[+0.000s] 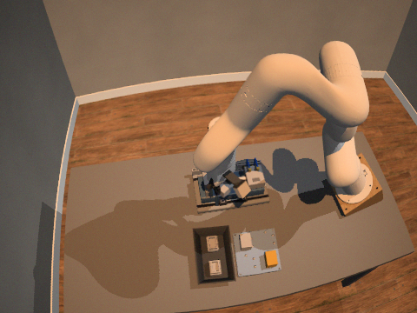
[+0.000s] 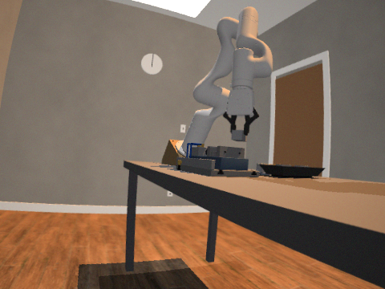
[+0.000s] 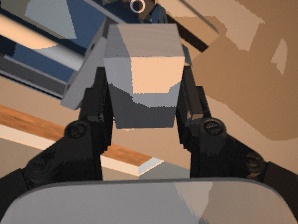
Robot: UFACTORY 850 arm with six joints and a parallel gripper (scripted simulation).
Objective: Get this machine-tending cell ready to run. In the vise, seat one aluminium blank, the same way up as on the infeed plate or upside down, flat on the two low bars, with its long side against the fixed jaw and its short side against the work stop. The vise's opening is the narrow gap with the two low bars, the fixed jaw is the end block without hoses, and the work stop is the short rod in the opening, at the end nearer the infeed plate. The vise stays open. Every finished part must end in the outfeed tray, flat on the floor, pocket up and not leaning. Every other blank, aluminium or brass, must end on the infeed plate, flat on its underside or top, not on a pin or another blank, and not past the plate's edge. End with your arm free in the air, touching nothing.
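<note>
The vise is 130 mm below my hand, 60 mm to the right of it and 60 mm behind it. The rest, counted from my hand: brass blank (300 mm to the left, 140 mm below, 110 mm behind).
</note>
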